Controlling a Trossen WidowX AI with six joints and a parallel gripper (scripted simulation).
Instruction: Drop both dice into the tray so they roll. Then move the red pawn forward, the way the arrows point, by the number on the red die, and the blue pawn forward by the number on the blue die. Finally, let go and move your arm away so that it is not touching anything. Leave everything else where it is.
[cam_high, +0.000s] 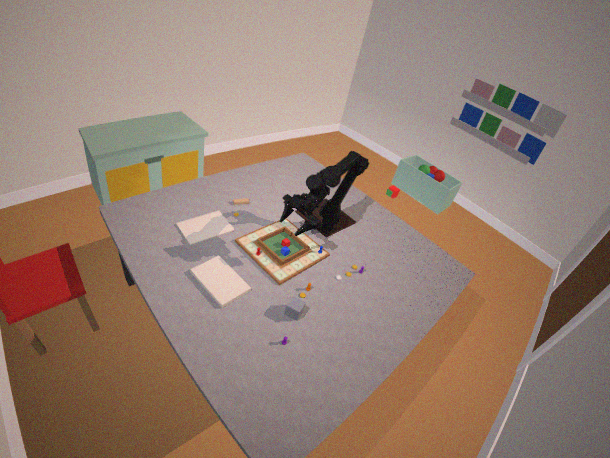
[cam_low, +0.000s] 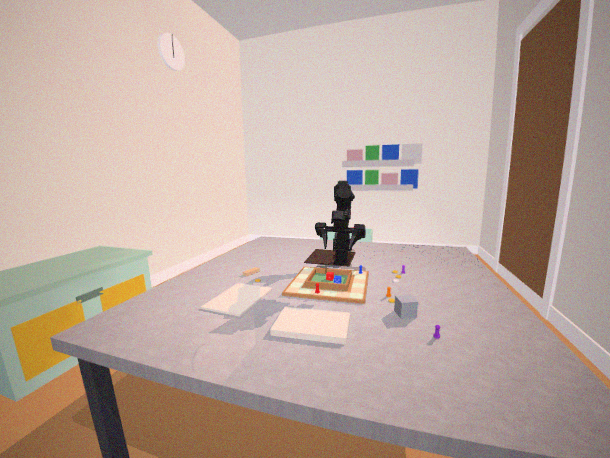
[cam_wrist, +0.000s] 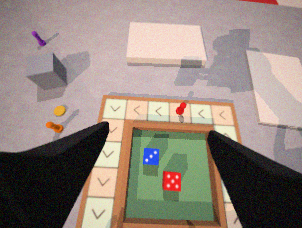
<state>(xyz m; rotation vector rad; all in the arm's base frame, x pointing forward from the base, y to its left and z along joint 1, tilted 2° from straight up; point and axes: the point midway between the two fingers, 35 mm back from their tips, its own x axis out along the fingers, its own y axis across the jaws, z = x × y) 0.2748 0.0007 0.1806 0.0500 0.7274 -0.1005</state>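
The red pawn is 8 cm ahead of my gripper tip, 6 cm to the right of it and 12 cm below it. Round my gripper tip: green tray 4 cm behind, 3 cm to the right, 14 cm below; blue pawn 14 cm behind, 9 cm to the left, 12 cm below; grey cube 17 cm ahead, 22 cm to the left, 13 cm below.
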